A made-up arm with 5 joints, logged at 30 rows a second.
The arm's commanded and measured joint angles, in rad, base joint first. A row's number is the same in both.
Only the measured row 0 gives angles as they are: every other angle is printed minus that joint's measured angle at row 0.
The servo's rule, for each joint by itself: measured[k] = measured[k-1] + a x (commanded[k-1-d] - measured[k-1]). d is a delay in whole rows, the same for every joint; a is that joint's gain. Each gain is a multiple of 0.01, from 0.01 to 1. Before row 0 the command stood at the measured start. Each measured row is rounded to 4 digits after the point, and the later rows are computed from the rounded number. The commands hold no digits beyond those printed.
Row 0, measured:
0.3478, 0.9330, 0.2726, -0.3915, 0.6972
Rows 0 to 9, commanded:
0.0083, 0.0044, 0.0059, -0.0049, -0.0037
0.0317, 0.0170, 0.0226, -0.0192, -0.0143
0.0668, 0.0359, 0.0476, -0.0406, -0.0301
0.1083, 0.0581, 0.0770, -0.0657, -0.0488
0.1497, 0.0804, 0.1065, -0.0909, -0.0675
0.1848, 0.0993, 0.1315, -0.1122, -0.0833
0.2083, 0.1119, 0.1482, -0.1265, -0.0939
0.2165, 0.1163, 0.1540, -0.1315, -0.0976
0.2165, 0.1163, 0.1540, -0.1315, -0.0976
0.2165, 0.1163, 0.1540, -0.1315, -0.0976
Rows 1 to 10, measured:
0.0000, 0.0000, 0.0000, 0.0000, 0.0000
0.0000, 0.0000, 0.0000, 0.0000, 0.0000
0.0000, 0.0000, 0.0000, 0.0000, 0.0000
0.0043, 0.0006, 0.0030, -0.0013, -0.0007
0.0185, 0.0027, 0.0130, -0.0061, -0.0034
0.0436, 0.0070, 0.0306, -0.0154, -0.0087
0.0772, 0.0136, 0.0543, -0.0290, -0.0167
0.1149, 0.0223, 0.0809, -0.0457, -0.0269
0.1512, 0.0323, 0.1067, -0.0637, -0.0382
0.1809, 0.0426, 0.1279, -0.0807, -0.0493
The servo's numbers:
d 3
a 0.52 0.13 0.51 0.27 0.20

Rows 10 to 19, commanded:
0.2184, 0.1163, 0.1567, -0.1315, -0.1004
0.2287, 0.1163, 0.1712, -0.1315, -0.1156
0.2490, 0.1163, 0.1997, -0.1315, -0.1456
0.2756, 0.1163, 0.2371, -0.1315, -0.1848
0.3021, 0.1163, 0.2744, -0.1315, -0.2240
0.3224, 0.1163, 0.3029, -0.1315, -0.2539
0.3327, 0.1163, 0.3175, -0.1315, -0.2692
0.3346, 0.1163, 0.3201, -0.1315, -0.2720
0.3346, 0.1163, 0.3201, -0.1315, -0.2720
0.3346, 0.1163, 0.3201, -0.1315, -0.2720
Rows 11 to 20, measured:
0.1994, 0.0522, 0.1412, -0.0944, -0.0590
0.2083, 0.0605, 0.1477, -0.1044, -0.0667
0.2126, 0.0678, 0.1509, -0.1117, -0.0729
0.2156, 0.0741, 0.1539, -0.1170, -0.0784
0.2224, 0.0796, 0.1627, -0.1209, -0.0858
0.2362, 0.0844, 0.1816, -0.1238, -0.0978
0.2567, 0.0885, 0.2099, -0.1259, -0.1152
0.2803, 0.0921, 0.2428, -0.1274, -0.1370
0.3022, 0.0952, 0.2735, -0.1285, -0.1604
0.3181, 0.0979, 0.2959, -0.1293, -0.1822

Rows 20 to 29, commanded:
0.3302, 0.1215, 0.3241, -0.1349, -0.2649
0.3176, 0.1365, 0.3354, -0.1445, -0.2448
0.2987, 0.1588, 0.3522, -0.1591, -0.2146
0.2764, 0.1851, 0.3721, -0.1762, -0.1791
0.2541, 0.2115, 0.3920, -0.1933, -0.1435
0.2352, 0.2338, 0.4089, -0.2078, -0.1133
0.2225, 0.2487, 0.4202, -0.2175, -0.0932
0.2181, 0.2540, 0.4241, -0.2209, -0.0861
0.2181, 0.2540, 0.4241, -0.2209, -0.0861
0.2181, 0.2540, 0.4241, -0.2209, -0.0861
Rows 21 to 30, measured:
0.3267, 0.1003, 0.3082, -0.1299, -0.2002
0.3308, 0.1024, 0.3143, -0.1303, -0.2146
0.3328, 0.1042, 0.3173, -0.1306, -0.2261
0.3314, 0.1064, 0.3208, -0.1318, -0.2339
0.3242, 0.1103, 0.3282, -0.1352, -0.2361
0.3109, 0.1166, 0.3404, -0.1417, -0.2318
0.2930, 0.1255, 0.3566, -0.1510, -0.2213
0.2728, 0.1367, 0.3747, -0.1624, -0.2057
0.2532, 0.1493, 0.3921, -0.1747, -0.1872
0.2372, 0.1622, 0.4064, -0.1863, -0.1684

